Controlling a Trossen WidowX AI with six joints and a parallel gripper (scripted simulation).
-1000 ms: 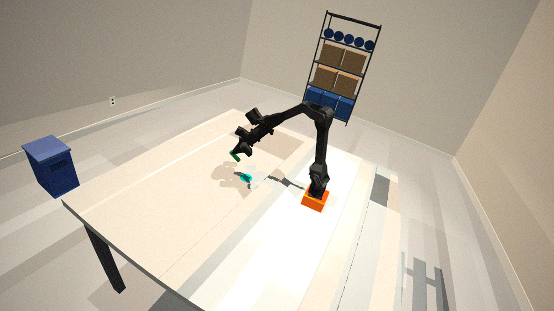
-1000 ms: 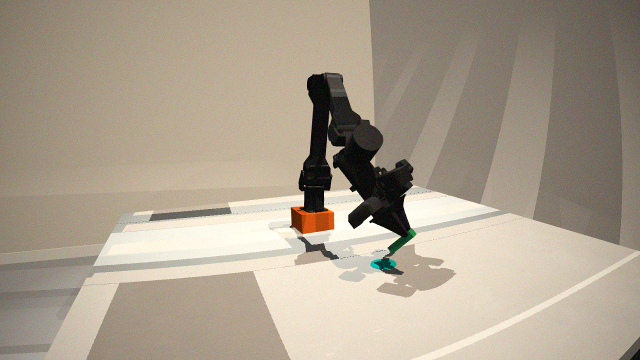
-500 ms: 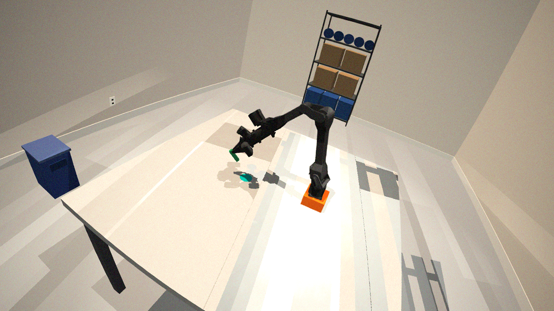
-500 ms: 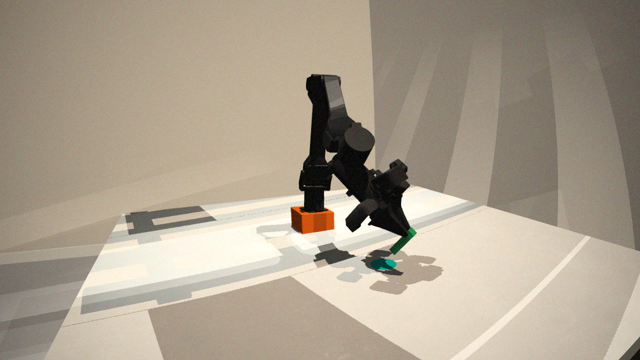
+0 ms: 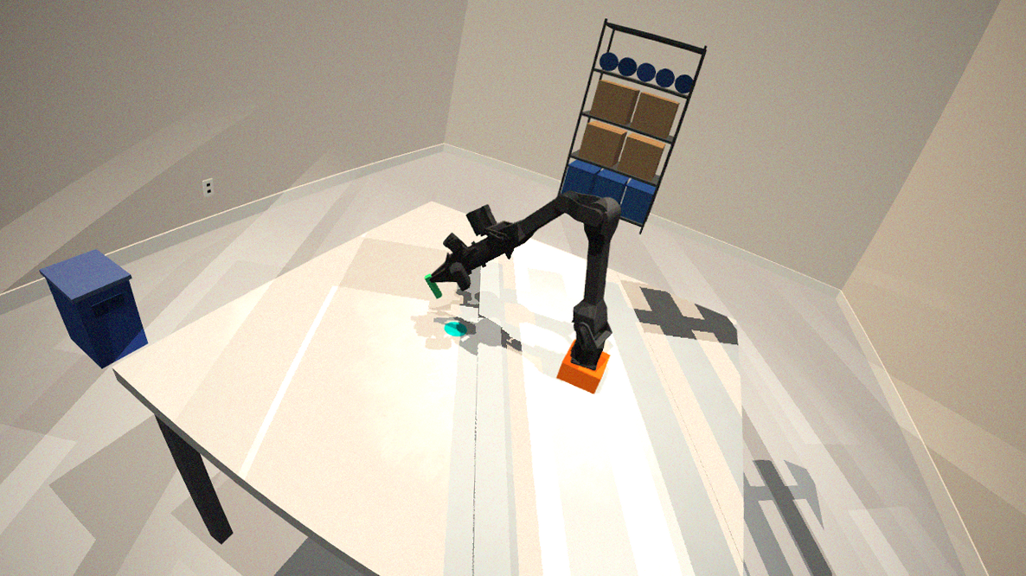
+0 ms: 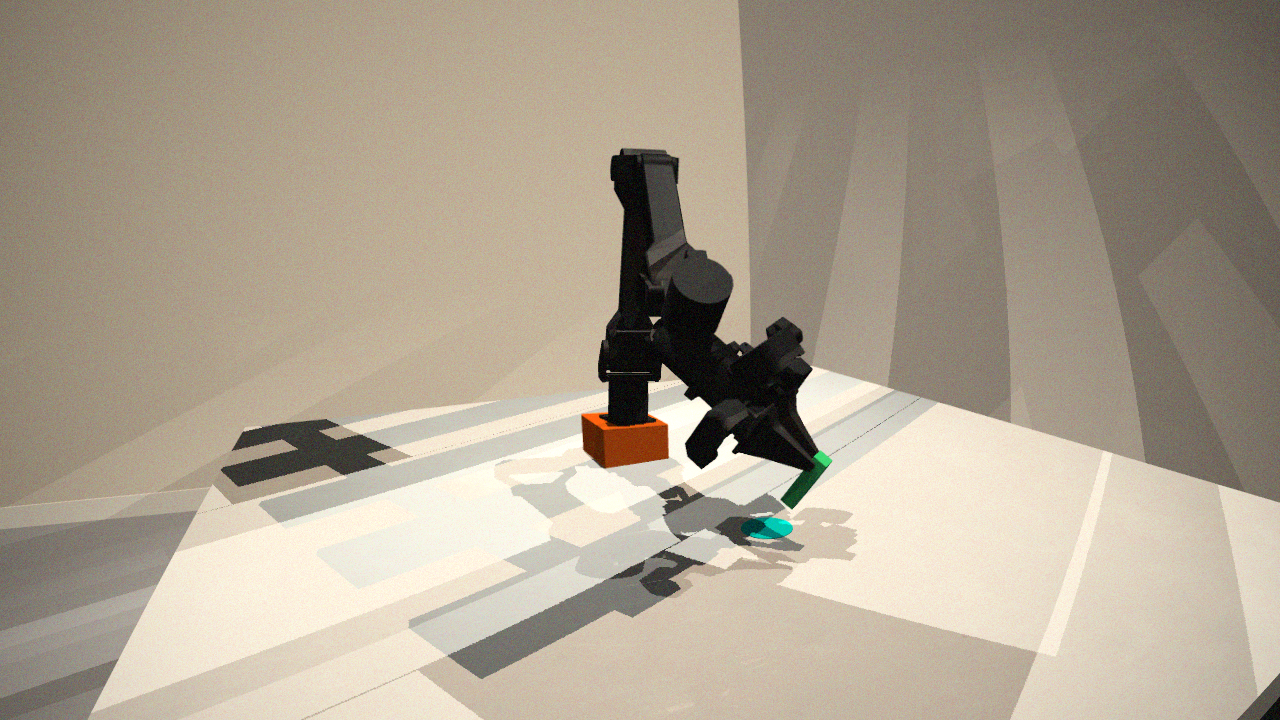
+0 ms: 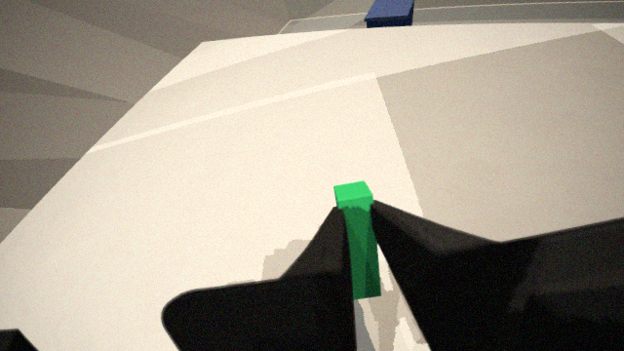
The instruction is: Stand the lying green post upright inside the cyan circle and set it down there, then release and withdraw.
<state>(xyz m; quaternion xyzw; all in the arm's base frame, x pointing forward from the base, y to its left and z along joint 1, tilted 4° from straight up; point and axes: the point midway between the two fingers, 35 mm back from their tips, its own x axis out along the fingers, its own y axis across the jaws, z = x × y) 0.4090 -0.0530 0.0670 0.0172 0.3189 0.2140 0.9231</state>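
My gripper tip is now 110 mm above the cyan circle, 100 mm past it and 20 mm to the right of it. The rest, counted from my gripper tip: green post: 20 mm below, 10 mm behind.
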